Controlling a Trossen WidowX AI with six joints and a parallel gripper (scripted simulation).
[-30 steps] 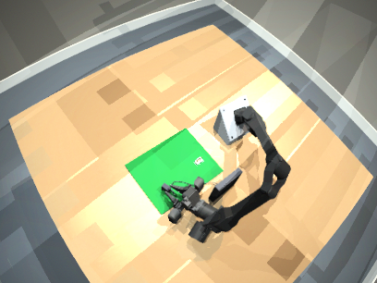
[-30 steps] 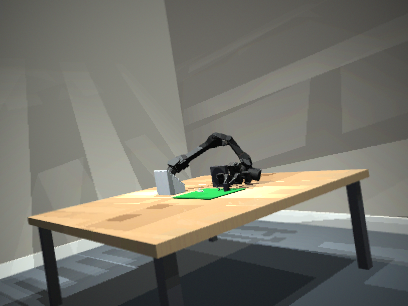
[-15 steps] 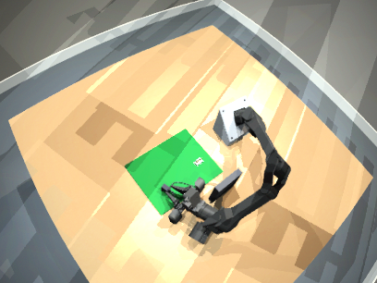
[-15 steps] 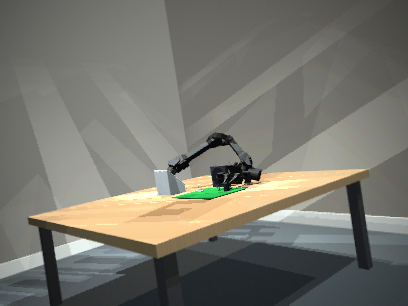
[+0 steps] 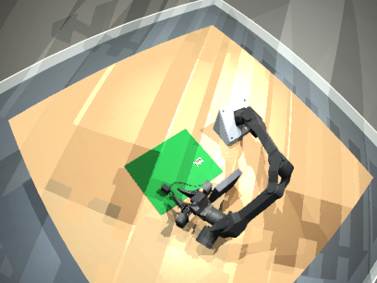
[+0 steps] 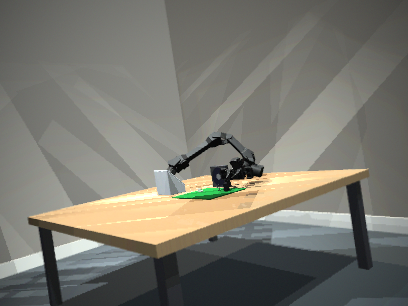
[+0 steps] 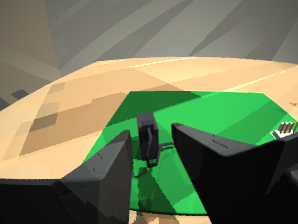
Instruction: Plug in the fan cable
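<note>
My gripper tip is now 20 mm short of the black fan plug, 30 mm to the left of it and 30 mm above it. Round my gripper tip: white four-pin fan header: 160 mm behind, 80 mm to the right, 60 mm below; then black fan: 170 mm behind, 60 mm to the left; then green board: 60 mm behind, 100 mm to the right, 70 mm below.
</note>
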